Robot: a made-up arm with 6 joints. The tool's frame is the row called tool.
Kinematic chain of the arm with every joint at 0, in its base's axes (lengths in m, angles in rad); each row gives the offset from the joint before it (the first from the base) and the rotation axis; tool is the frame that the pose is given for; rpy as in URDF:
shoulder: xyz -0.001 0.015 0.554 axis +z
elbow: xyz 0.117 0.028 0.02 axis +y
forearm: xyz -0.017 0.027 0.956 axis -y
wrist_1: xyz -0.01 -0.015 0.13 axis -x
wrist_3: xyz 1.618 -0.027 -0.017 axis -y
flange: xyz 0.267 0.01 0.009 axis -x
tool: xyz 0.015 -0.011 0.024 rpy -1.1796 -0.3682 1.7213
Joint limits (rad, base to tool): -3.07..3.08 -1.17..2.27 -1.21..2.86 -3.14..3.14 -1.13..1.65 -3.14..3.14
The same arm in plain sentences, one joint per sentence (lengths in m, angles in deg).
The arm has six revolute joints in a row. What follows holds with every joint at zero, and every direction is one of the base frame's. The first joint sits 0.0010 m along -x and 0.0150 m along +y and 0.5540 m along +z from the base frame's origin and rotates about +z, from -175.90 to 176.47 deg. The second joint sits 0.1170 m along +x and 0.0280 m along +y and 0.0200 m along +z from the first joint and rotates about +y, from -67.04 to 130.06 deg. The third joint sits 0.0170 m along -x and 0.0270 m along +y and 0.9560 m along +z from the second joint and rotates about -y, from -69.33 to 163.87 deg. The fourth joint sits 0.0100 m along -x and 0.0150 m along -y and 0.1300 m along +z from the third joint and rotates about -x, from -179.91 to 179.91 deg. The fifth joint sits 1.6180 m along +x and 0.0270 m along -y and 0.0170 m along -z from the fourth joint and rotates about -y, from -64.74 to 94.54 deg. The sixth joint sits 0.2670 m along +x and 0.0100 m along +y and 0.0090 m along +z from the fifth joint and rotates about -x, from -179.91 to 179.91 deg. The tool frame, which is the frame that the pose is given for, sits 0.0150 m along +x and 0.0110 m along -y and 0.0240 m along +z from the sixth joint; its axes are the base frame's turned by roll -67.59, pitch -21.10 and yaw 98.62 deg (as in URDF: about the fixed x, then y, then z).
